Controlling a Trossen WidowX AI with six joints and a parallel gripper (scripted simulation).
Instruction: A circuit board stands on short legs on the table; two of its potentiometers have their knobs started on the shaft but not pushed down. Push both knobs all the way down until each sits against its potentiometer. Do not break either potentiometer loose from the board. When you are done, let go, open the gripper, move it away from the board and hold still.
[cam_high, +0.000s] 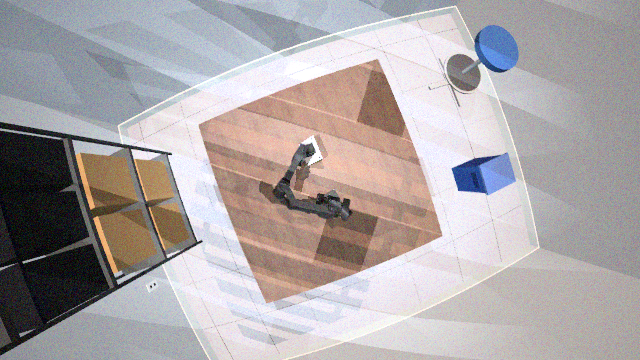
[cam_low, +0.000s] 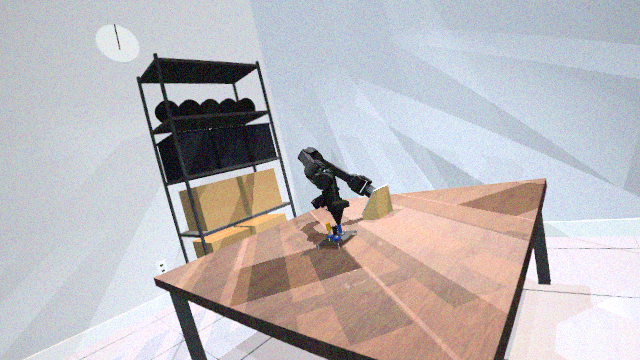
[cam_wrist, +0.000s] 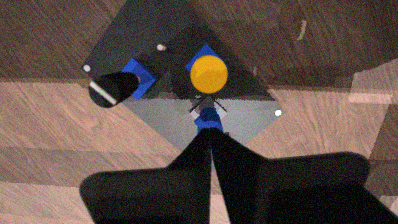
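The blue knob is 10 mm below my gripper tip. Round my gripper tip: blue potentiometer 60 mm ahead, 30 mm to the left, 10 mm below.
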